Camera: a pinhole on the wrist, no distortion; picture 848 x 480 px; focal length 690.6 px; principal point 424.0 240.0 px. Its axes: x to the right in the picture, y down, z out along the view. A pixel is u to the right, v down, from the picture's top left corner.
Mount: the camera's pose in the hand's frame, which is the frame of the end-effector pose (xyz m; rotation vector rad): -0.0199 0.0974 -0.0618 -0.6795 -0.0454 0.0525
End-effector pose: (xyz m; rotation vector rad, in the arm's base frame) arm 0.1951 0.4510 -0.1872 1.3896 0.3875 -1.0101
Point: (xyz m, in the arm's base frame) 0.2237 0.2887 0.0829
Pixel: 185 69
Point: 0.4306 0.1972 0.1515
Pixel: 445 358
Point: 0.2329 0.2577 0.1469
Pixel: 174 134
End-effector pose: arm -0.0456 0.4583 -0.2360 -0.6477 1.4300 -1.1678
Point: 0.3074 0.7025 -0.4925
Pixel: 190 326
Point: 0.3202 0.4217 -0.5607
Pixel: 617 181
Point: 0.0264 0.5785 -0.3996
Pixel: 278 445
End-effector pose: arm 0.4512 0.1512 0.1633 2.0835 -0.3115 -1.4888
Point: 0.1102 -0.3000 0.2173
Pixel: 555 93
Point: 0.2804 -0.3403 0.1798
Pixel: 746 228
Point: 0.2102 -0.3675 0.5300
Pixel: 349 435
